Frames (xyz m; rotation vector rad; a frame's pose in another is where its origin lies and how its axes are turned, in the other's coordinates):
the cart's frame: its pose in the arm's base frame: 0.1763 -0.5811 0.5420 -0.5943 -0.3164 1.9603
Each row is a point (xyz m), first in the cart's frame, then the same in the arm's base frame.
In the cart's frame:
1: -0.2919 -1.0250 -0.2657
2: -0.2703 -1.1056 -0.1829
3: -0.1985 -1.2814 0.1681
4: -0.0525 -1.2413 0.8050
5: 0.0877 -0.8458 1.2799
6: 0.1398 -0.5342 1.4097
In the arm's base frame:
1: 1.2069 -0.3943 0.8728
2: 1.2164 -0.3359 0.9744
3: 1.1370 -0.1800 1.3331
4: 0.7128 -0.0435 1.8127
5: 0.1059 -0.0769 1.9919
6: -0.2205 -0.1646 1.9425

